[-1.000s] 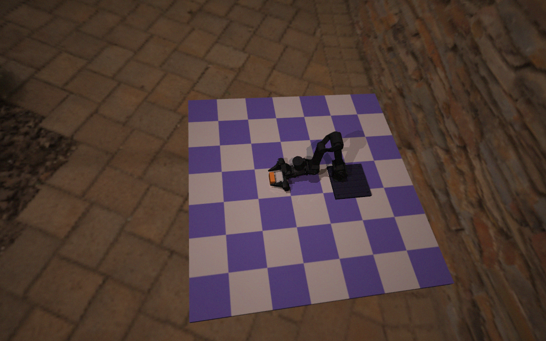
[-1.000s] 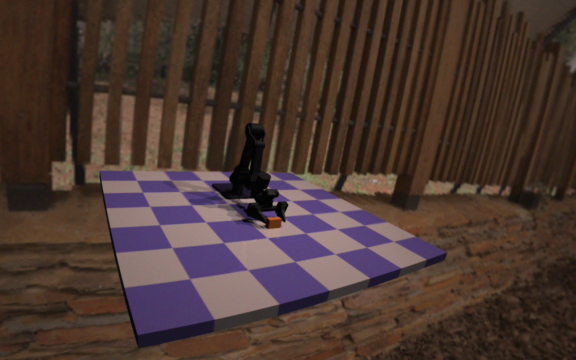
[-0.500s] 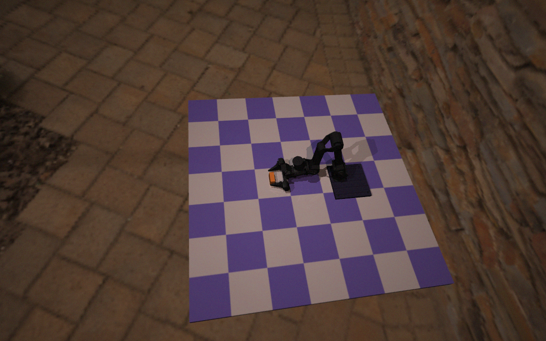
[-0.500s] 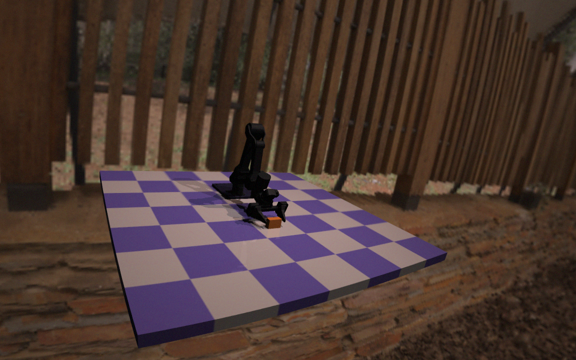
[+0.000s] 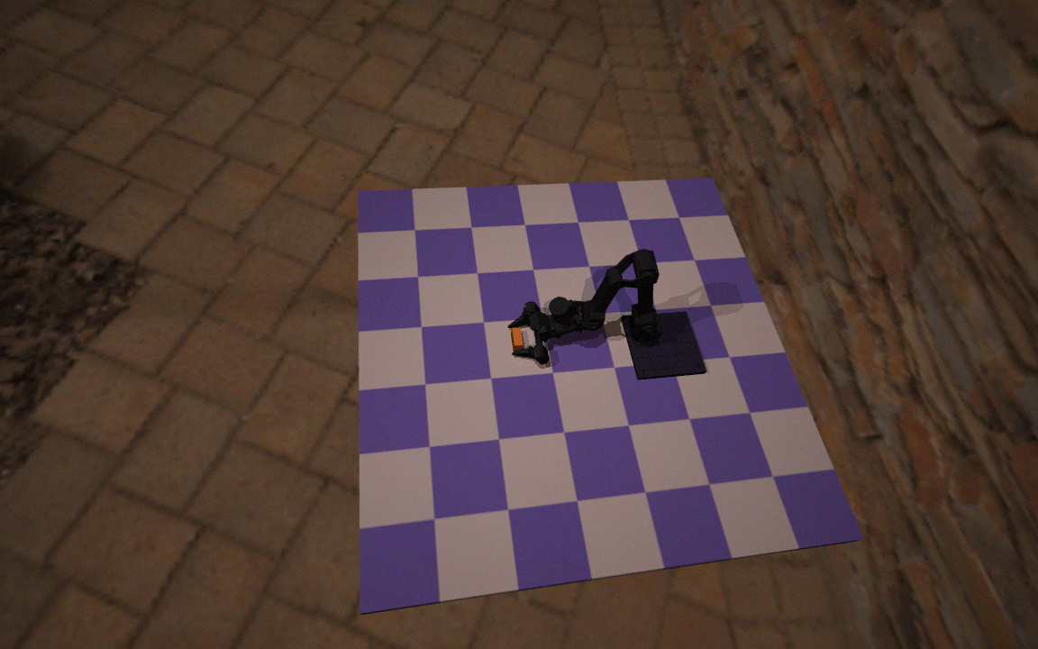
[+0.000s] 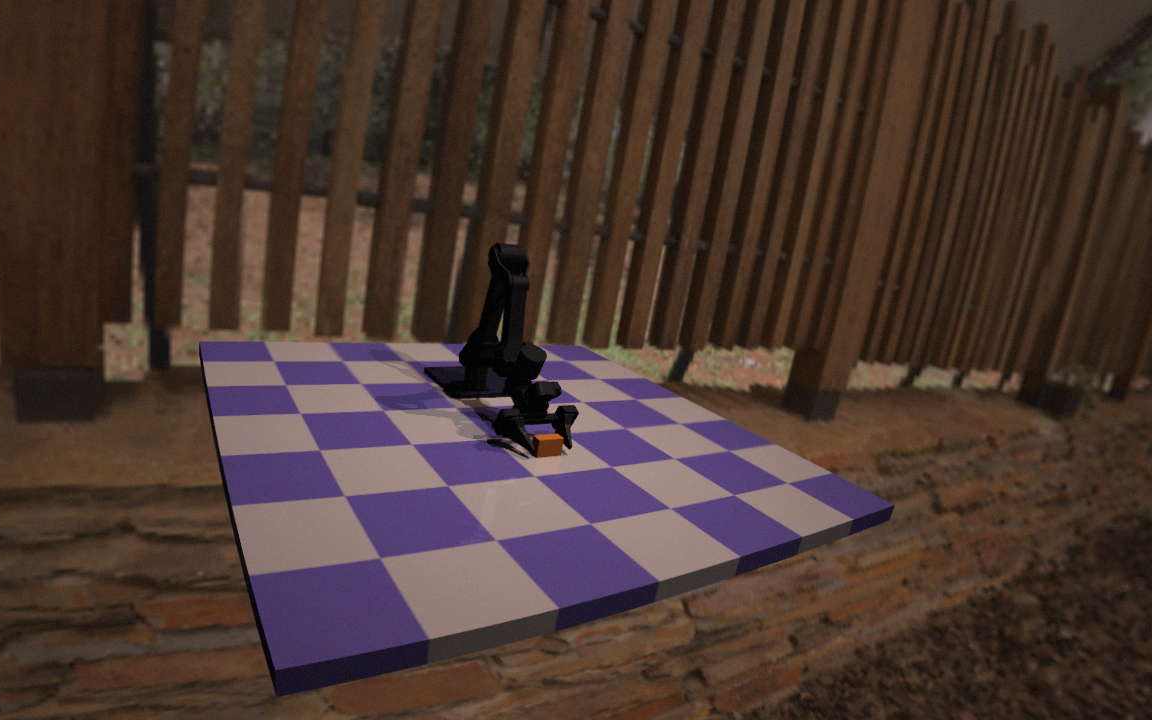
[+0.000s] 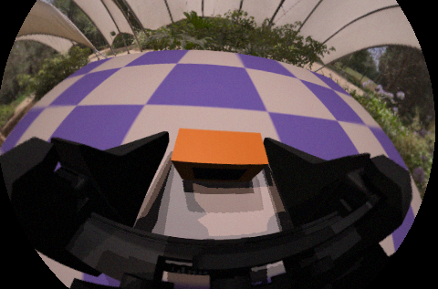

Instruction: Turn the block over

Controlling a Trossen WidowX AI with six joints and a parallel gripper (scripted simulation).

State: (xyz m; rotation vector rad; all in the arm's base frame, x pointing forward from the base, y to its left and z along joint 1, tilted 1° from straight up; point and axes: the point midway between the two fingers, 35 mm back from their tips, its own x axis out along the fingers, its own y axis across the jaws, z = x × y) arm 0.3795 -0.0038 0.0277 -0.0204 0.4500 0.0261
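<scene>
The orange block is 30 mm behind my gripper tip.
</scene>
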